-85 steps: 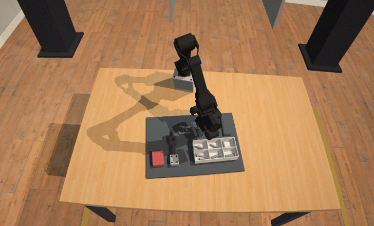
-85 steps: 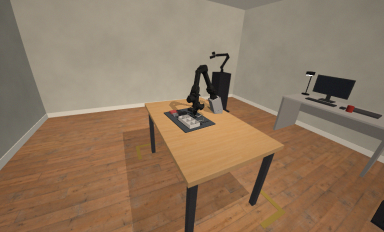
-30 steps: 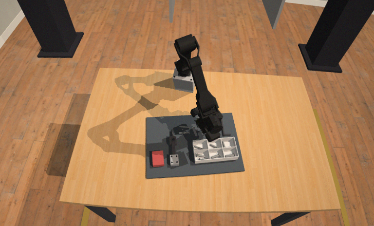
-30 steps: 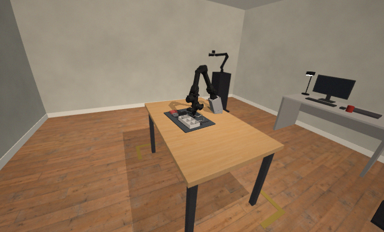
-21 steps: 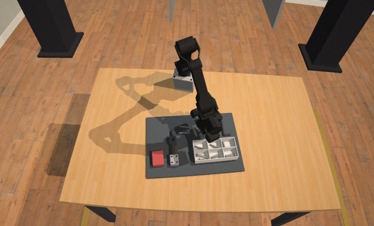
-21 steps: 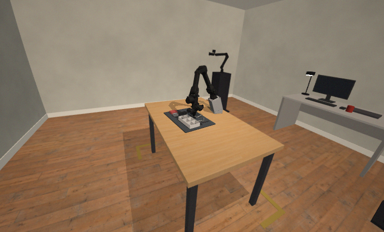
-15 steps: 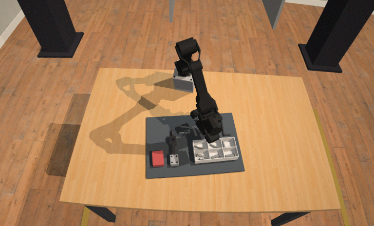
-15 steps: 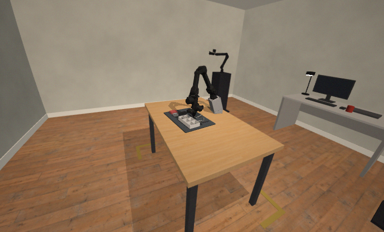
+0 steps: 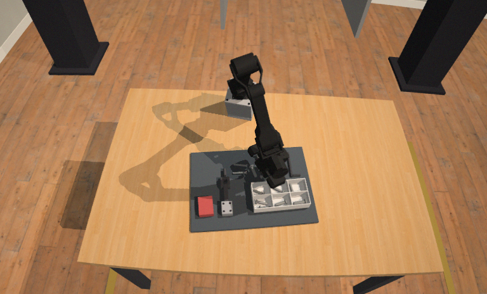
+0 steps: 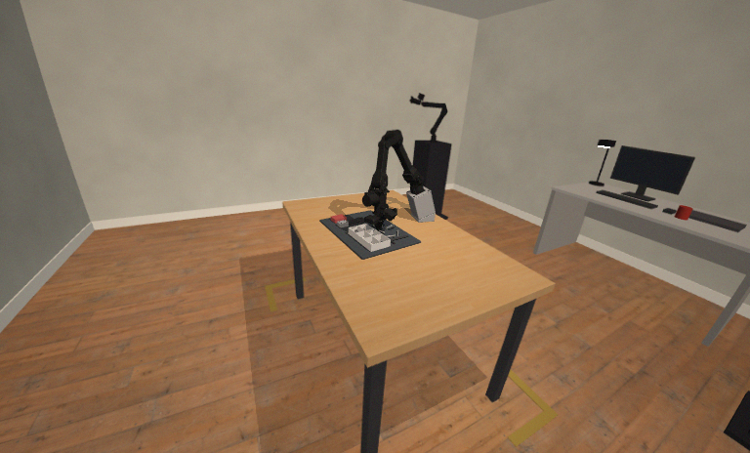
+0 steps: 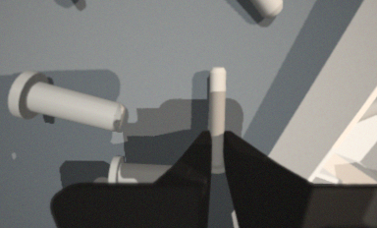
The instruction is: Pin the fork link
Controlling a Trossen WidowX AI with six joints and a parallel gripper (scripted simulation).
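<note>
Now: the pale pin 40 mm to the right of my hand, 40 mm below it and 20 mm behind it. From my hand the other things lie so: dark eye plate bar (150 mm to the right, 70 mm ahead, 30 mm below); then long black bar (120 mm to the left, 40 mm below, 40 mm behind); then white parts box (80 mm ahead, 60 mm to the left, 30 mm below).
</note>
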